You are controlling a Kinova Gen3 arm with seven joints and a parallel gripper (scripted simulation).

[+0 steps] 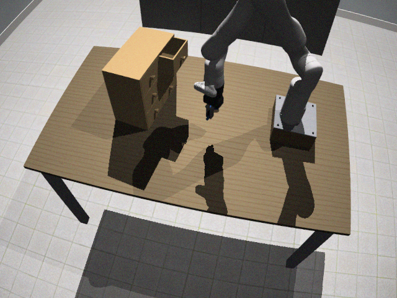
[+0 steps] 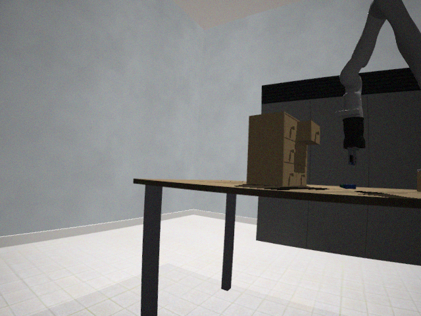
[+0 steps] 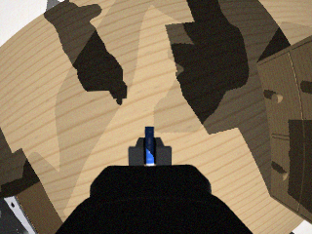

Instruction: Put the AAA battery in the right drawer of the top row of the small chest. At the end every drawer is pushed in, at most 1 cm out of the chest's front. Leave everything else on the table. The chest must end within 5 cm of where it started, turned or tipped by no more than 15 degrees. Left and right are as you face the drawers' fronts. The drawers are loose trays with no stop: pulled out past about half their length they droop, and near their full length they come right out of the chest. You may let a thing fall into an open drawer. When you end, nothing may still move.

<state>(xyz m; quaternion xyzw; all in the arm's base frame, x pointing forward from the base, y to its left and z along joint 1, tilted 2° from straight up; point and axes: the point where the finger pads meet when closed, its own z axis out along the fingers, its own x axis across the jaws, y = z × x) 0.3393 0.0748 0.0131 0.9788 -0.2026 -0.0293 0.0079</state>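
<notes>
Now: the blue block 10 mm behind my hand, 140 mm to the right of it and 110 mm below it. Also, from my hand: green-and-white block 280 mm to the right, 110 mm below; then AAA battery 10 mm below.
</notes>
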